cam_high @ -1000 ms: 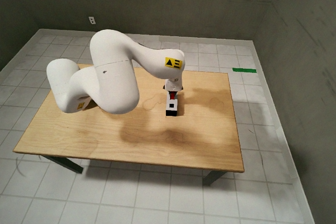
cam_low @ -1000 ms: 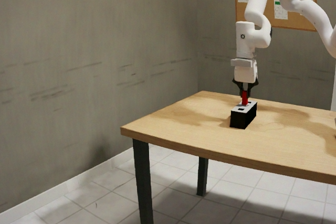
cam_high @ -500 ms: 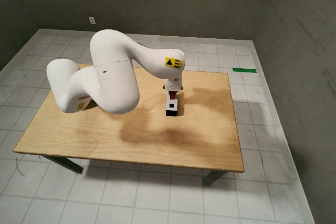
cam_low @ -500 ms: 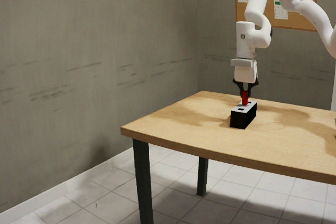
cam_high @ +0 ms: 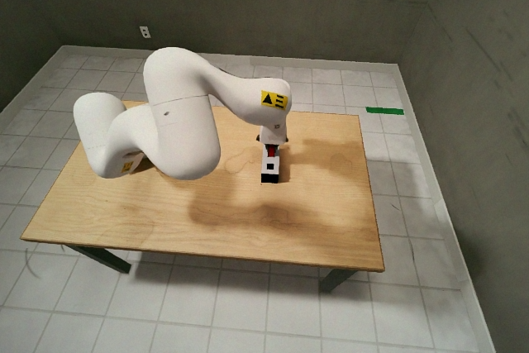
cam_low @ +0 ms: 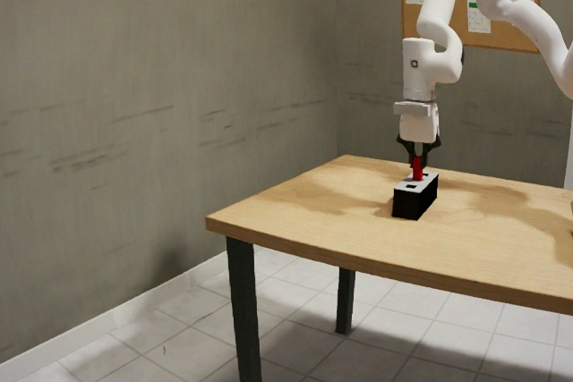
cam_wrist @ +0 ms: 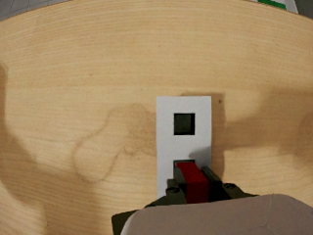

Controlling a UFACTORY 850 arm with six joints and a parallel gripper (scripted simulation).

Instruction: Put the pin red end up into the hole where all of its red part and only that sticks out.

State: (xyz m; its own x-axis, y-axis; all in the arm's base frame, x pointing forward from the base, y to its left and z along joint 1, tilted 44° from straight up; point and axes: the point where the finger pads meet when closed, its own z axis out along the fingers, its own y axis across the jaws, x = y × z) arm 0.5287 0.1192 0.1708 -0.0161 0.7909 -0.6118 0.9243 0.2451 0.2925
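Right now the pin is 2 cm below my hand. Round my hand: black block: 9 cm below.
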